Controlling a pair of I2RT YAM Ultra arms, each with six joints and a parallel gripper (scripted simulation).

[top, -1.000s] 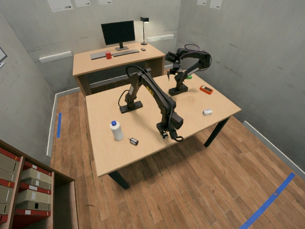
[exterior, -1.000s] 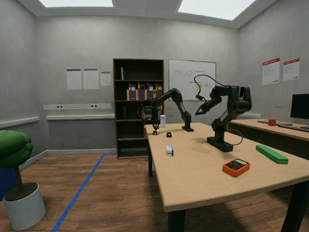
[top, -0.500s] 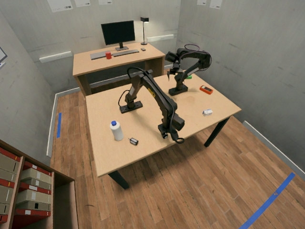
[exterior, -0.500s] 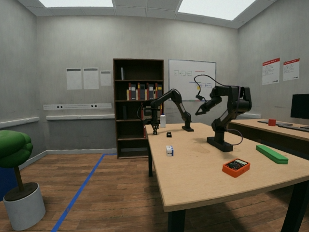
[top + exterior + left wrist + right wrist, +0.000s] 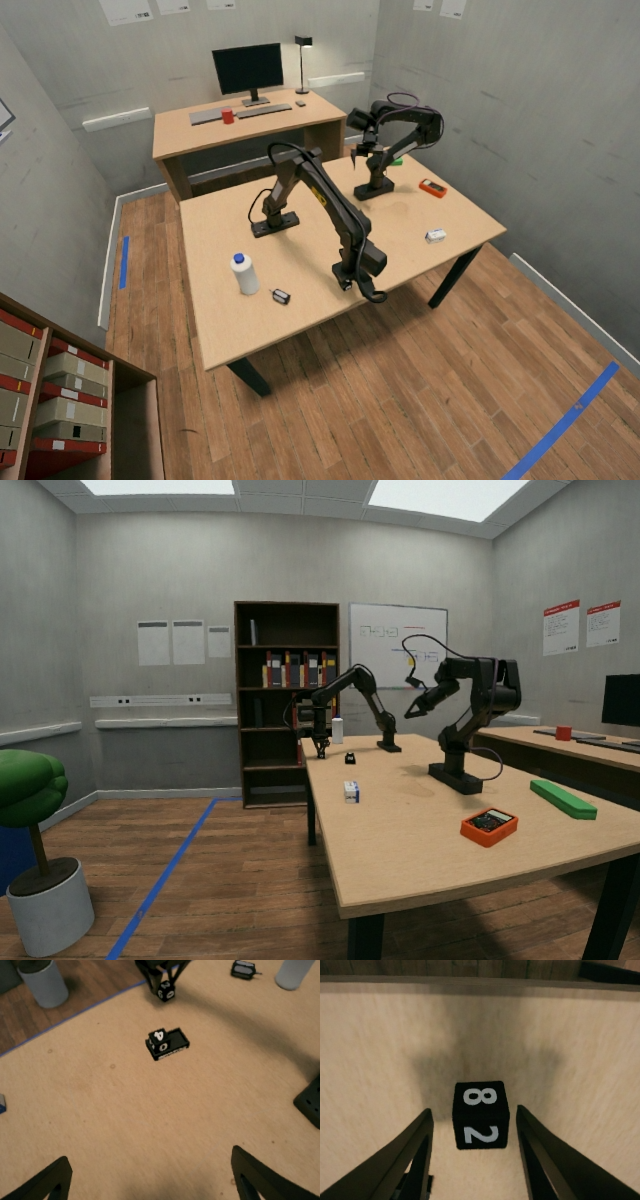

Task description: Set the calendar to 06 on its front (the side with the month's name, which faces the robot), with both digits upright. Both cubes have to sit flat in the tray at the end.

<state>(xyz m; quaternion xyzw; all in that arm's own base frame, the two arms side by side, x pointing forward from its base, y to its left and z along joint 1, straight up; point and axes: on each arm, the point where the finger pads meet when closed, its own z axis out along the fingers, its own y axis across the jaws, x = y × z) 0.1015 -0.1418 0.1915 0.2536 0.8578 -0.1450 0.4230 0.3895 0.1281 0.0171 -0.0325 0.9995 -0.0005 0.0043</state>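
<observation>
The black calendar tray is 12 cm behind my right hand, 9 cm to the left of it and 2 cm below it. The rest, counted from my right hand: orange meter: 67 cm to the left, 27 cm behind, 1 cm below.
</observation>
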